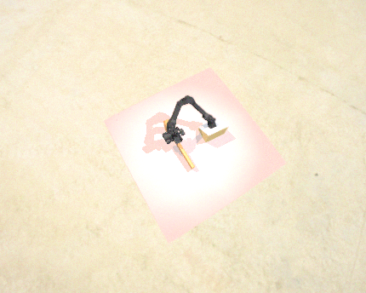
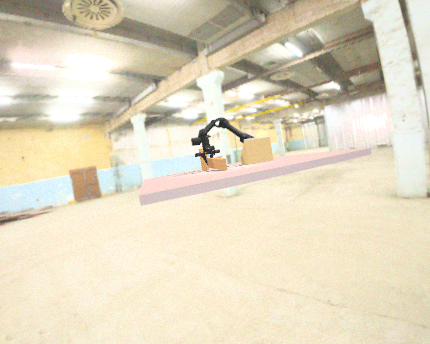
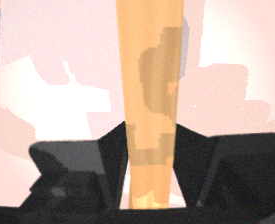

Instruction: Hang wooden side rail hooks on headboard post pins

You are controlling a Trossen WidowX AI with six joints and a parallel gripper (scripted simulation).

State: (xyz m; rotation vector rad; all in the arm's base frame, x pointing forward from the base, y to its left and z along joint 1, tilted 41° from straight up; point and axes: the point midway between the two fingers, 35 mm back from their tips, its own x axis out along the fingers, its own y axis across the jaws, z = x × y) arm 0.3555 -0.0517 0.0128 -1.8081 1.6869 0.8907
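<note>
My gripper tip is 20 mm short of the headboard post, 130 mm to the left of it and 40 mm below it.
</note>
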